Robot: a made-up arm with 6 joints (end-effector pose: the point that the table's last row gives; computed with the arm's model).
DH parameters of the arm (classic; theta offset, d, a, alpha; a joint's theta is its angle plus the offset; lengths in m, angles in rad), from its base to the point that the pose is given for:
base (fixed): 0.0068 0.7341 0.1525 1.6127
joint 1: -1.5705 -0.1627 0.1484 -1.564
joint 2: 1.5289 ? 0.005 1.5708
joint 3: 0 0.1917 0.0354 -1.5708
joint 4: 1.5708 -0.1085 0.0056 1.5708
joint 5: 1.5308 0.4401 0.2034 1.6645
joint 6: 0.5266 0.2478 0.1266 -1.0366
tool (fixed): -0.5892 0.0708 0 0
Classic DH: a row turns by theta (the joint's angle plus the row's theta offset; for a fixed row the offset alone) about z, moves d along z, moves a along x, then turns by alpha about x.
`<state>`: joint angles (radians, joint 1 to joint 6).
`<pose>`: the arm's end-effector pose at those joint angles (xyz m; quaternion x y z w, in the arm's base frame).
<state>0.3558 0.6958 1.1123 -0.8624 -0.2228 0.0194</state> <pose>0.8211 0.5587 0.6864 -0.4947 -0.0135 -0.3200 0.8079</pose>
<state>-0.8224 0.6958 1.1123 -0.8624 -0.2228 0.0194</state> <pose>0.3404 0.5796 0.1094 -0.5917 0.4245 0.0274 0.6848</pose>
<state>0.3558 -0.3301 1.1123 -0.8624 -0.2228 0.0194</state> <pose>0.9124 0.2508 0.4271 -0.8074 -0.0685 -0.4070 0.4217</pose>
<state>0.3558 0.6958 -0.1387 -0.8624 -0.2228 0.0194</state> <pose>0.1340 0.9118 0.7373 -0.4060 -0.5733 -0.1040 0.7041</pose>
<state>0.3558 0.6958 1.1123 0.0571 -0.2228 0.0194</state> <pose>0.5838 0.1642 1.0228 -0.1301 -0.0900 -0.5822 0.7975</pose>
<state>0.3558 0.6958 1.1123 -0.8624 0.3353 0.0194</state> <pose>0.8567 0.4745 0.4824 -0.3831 0.2266 -0.2521 0.8593</pose>
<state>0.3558 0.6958 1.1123 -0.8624 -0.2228 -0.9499</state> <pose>0.7834 0.4333 0.6860 -0.5079 0.2113 -0.6427 0.5332</pose>
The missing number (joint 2, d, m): -0.0229
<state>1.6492 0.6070 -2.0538 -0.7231 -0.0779 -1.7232</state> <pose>0.5206 0.2178 0.2451 0.1551 -0.9642 -0.1270 0.1734</pose>
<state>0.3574 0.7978 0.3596 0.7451 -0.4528 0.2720</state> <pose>0.0538 -0.0330 1.0277 0.2778 -0.4344 -0.4684 0.7174</pose>
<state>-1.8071 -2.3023 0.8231 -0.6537 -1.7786 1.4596</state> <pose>-0.0983 -0.6109 0.7472 -0.2738 0.3247 -0.6515 0.6286</pose>
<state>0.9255 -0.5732 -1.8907 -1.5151 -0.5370 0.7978</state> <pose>0.4041 -0.4179 0.0510 0.3918 0.3445 -0.6531 0.5489</pose>
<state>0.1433 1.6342 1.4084 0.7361 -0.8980 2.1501</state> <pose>0.2444 -0.1047 0.9226 -0.1571 -0.5160 -0.3016 0.7862</pose>
